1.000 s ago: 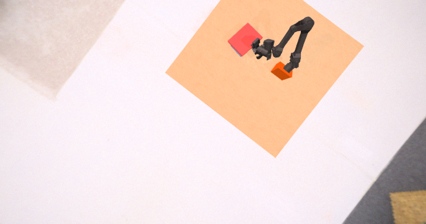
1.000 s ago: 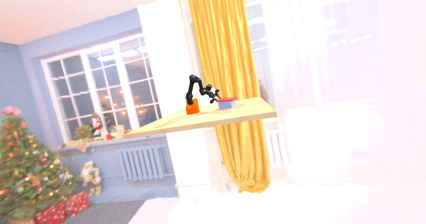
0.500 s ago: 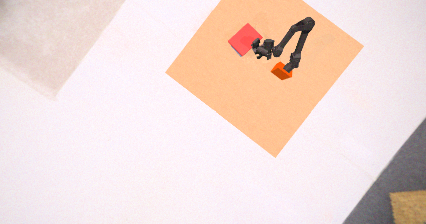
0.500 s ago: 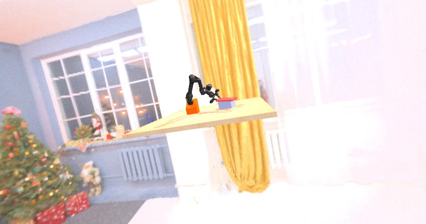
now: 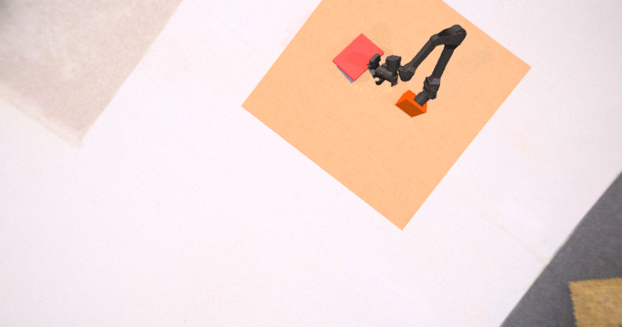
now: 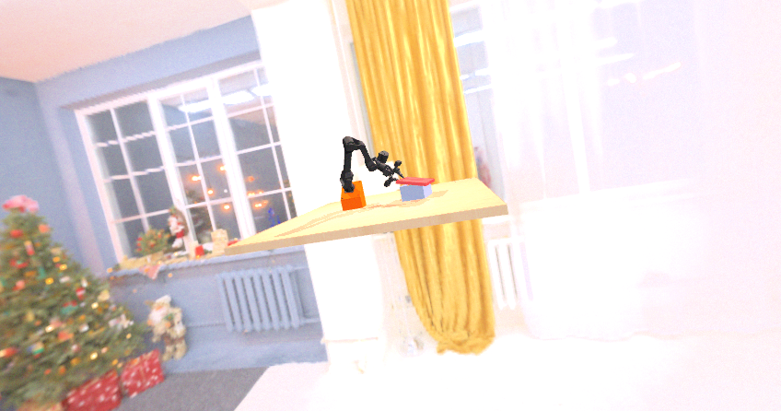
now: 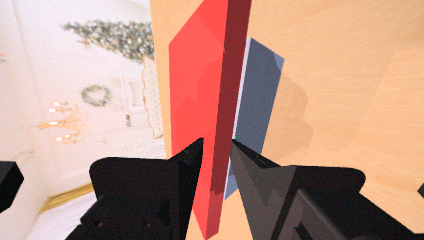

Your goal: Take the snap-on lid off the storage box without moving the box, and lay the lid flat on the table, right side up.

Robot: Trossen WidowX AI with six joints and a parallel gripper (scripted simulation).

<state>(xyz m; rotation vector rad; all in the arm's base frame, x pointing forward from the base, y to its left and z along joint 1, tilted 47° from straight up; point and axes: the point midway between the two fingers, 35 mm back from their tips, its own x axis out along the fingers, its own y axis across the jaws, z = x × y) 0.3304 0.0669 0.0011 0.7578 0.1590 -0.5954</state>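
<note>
My gripper tip is 8 cm short of the red lid and 1 cm above it. From my gripper tip the other things lie so: storage box: 7 cm ahead, 7 cm below.
</note>
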